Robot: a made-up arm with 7 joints.
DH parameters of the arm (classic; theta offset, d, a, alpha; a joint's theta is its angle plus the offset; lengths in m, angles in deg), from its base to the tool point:
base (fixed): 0 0.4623 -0.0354 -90
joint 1: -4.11 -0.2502 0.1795 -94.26
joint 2: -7 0.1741 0.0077 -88.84
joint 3: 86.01 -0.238 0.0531 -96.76
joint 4: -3.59 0.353 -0.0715 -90
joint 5: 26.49 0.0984 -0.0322 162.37
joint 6: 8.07 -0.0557 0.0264 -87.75
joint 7: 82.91 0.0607 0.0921 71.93
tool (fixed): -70.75 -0.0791 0 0
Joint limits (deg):
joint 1: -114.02..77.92
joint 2: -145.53..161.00
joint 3: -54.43..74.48
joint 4: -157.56..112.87
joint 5: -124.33..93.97
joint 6: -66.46..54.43
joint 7: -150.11..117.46
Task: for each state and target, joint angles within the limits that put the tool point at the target. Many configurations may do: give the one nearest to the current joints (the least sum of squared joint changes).
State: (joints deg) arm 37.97 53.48 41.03 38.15 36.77 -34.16 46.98
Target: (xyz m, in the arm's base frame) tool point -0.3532 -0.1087 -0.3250
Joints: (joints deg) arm 67.80 76.99 70.85 35.45 34.80 -28.20 40.13
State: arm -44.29 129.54 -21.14 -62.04 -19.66 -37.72 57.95
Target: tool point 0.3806 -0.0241 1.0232
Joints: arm -37.28 107.08 -19.37 -72.26 -14.75 -44.75 63.33
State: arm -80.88 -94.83 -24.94 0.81 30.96 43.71 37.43
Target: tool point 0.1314 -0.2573 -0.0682
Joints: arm -66.94 -46.75 14.42 -4.17 34.19 39.45 24.14
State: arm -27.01 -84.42 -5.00 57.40 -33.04 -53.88 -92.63
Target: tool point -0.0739 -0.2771 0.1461
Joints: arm -40.08 -53.34 -7.03 56.36 -26.10 -65.57 -99.56
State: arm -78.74 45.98 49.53 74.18 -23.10 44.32 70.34
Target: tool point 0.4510 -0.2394 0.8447
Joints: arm -90.86 64.60 74.48 68.51 -22.77 41.61 59.70
